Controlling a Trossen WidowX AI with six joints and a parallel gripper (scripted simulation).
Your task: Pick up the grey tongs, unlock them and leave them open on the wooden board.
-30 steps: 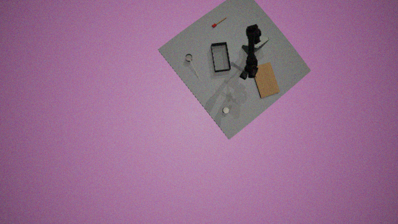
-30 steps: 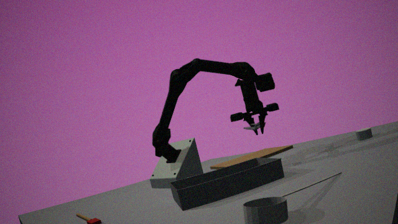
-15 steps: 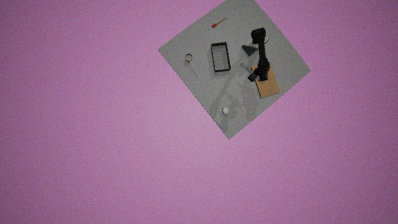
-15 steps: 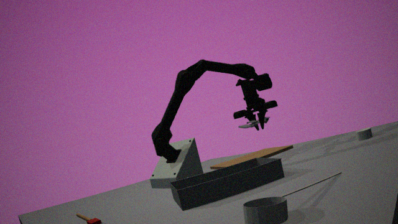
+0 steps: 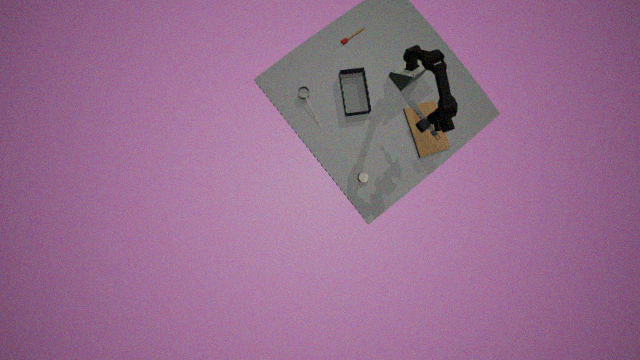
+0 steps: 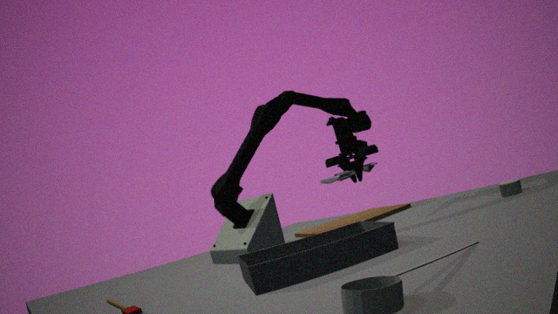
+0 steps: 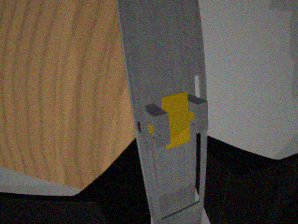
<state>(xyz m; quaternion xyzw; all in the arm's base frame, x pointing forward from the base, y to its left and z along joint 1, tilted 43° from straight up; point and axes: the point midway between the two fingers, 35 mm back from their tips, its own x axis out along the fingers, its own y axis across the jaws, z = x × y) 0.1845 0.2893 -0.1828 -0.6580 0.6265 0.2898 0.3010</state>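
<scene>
Right now my gripper tip is 30 mm to the right of the yellow lock piece and 40 mm below it. Round my gripper tip: dark roasting tin 180 mm ahead, 440 mm to the right, 110 mm below; then small white cup 480 mm ahead, 60 mm to the left, 120 mm below; then wooden board 100 mm behind, 50 mm to the left, 130 mm below.
</scene>
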